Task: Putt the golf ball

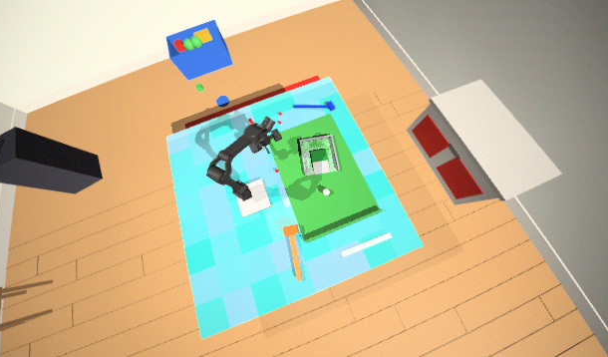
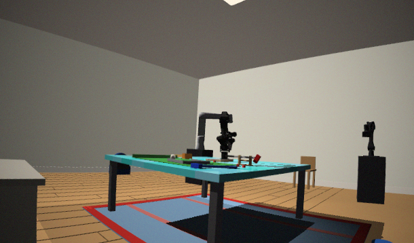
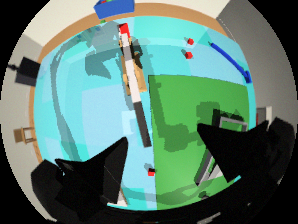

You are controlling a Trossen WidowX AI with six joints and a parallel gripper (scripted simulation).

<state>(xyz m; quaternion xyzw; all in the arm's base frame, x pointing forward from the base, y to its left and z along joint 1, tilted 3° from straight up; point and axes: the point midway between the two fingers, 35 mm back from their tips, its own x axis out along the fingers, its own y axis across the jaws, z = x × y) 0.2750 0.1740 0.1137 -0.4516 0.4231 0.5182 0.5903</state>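
The wooden rack lies 140 mm to the left of my gripper tip, 80 mm below it and 20 mm behind it. Also, from my gripper tip: white golf ball 420 mm to the right, 150 mm ahead, 90 mm below; green course 280 mm to the right, 190 mm ahead, 110 mm below; blue putter 430 mm ahead, 150 mm to the left, 100 mm below.
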